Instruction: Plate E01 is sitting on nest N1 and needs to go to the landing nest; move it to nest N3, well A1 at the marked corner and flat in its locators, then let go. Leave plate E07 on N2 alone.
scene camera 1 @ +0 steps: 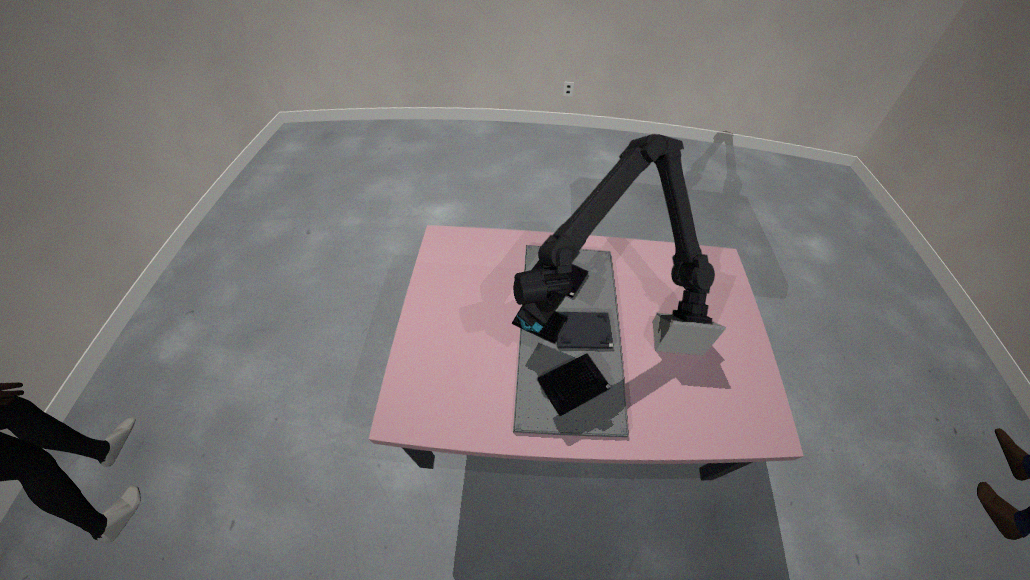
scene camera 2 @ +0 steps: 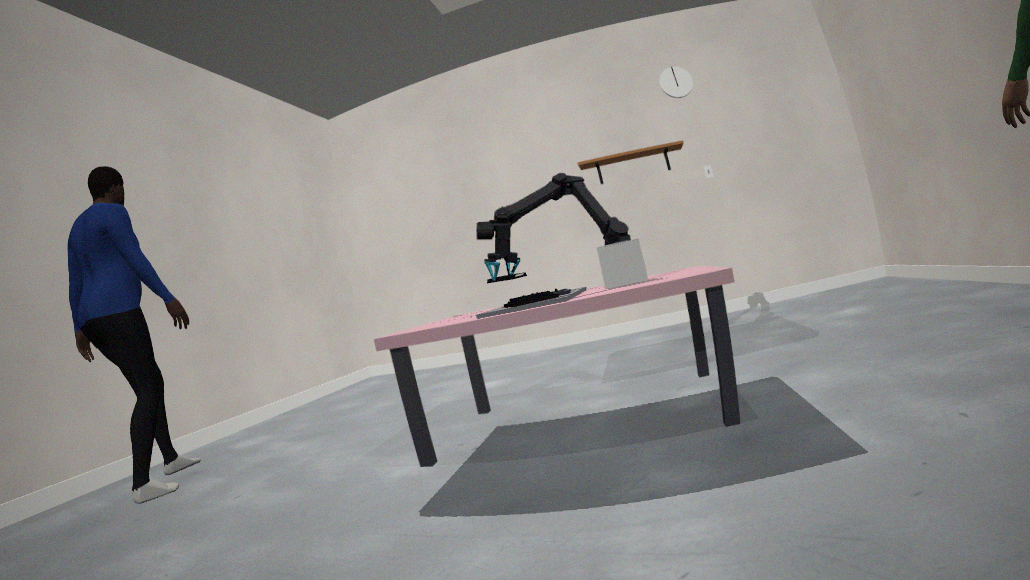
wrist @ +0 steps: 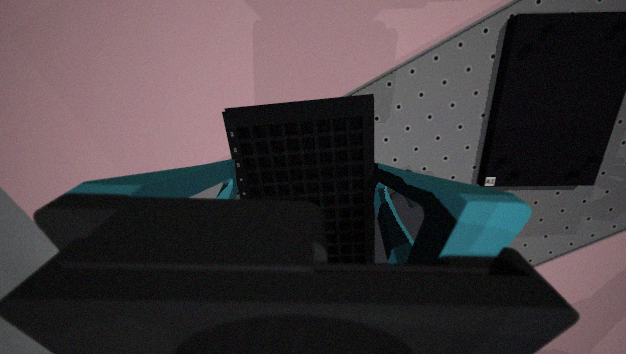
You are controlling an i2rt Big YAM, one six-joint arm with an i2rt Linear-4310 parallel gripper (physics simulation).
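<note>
My gripper (scene camera 1: pixel 531 324) (scene camera 2: pixel 502 275) (wrist: pixel 306 170) has teal fingers and is shut on plate E01 (scene camera 1: pixel 549 328) (scene camera 2: pixel 517 275) (wrist: pixel 300 145), a black well plate, by its two long sides. The plate hangs roughly level above the board's left edge, left of the middle nest in scene camera 1. The near black unit (scene camera 1: pixel 574 384) shows a well grid, apparently plate E07 on N2. The middle nest (scene camera 1: pixel 585 328) is dark grey and bare. The far nest (scene camera 1: pixel 578 278) (wrist: pixel 555 100) is black and bare, with a white A1 tag (wrist: pixel 490 181) at one corner. Nest numbers are not readable.
The perforated grey board (scene camera 1: pixel 526 425) (wrist: pixel 425 117) lies on the pink table (scene camera 1: pixel 446 360) (scene camera 2: pixel 432 331). The arm's light grey base block (scene camera 1: pixel 690 337) (scene camera 2: pixel 623 263) stands right of the board. One person (scene camera 2: pixel 108 252) stands left of the table.
</note>
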